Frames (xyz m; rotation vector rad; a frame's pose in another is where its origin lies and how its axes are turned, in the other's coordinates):
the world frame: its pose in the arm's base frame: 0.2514 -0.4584 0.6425 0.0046 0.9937 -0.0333
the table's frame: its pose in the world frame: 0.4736 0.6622 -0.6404 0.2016 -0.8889 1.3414
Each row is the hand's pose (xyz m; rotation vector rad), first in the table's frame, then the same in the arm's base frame.
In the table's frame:
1: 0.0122 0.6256 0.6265 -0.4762 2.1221 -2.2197
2: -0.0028 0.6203 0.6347 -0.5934 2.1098 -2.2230
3: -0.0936 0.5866 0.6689 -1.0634 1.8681 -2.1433
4: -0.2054 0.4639 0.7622 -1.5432 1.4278 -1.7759
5: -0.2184 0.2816 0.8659 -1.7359 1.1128 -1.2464
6: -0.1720 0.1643 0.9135 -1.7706 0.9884 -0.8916
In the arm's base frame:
1: -0.2968 0.0199 0.7050 -1.0581 1.8368 -0.8114
2: -0.2985 0.0022 0.7025 -1.1273 1.7725 -0.8216
3: -0.3122 -0.0957 0.6747 -1.2866 1.3971 -0.7900
4: -0.2505 -0.2710 0.6330 -1.3508 0.8425 -0.5589
5: -0.0849 -0.3967 0.6033 -1.3115 0.4225 -0.1737
6: 0.0463 -0.4255 0.5907 -1.2761 0.2202 0.1036

